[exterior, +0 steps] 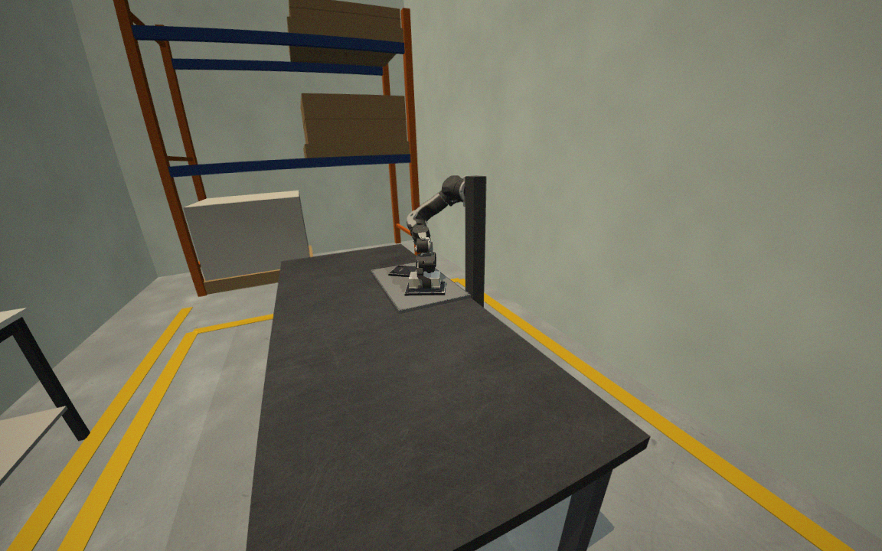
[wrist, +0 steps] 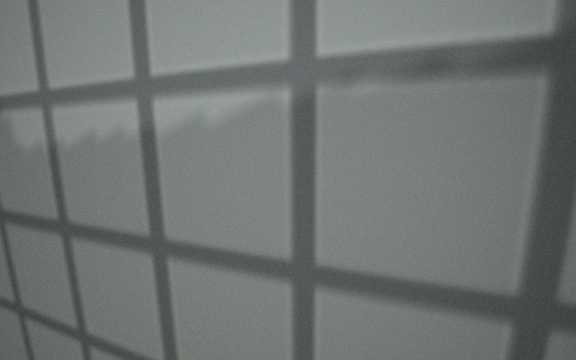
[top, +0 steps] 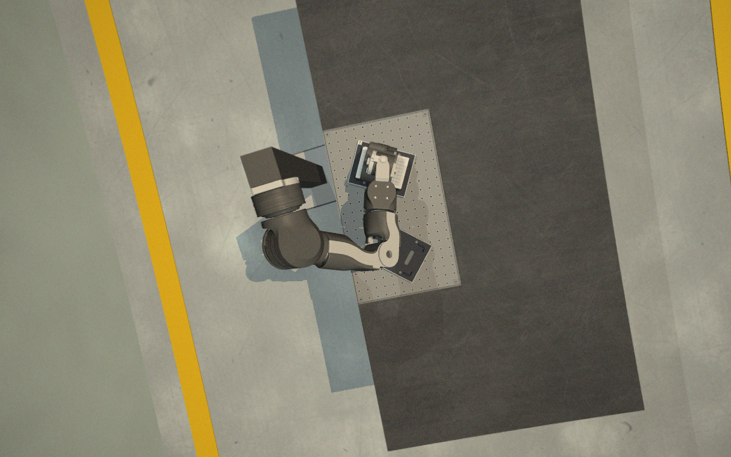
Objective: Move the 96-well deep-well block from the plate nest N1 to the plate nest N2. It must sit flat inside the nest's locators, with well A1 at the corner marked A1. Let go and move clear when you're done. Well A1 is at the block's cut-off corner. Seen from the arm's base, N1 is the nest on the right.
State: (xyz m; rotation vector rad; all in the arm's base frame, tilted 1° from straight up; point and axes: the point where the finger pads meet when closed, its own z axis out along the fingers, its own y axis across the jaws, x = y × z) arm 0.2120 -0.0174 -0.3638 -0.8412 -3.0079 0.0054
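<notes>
Now: the cream 96-well deep-well block 20 mm above my hand. Round my hand: A1 corner mark (40 mm behind, 140 mm to the right, 20 mm below).
</notes>
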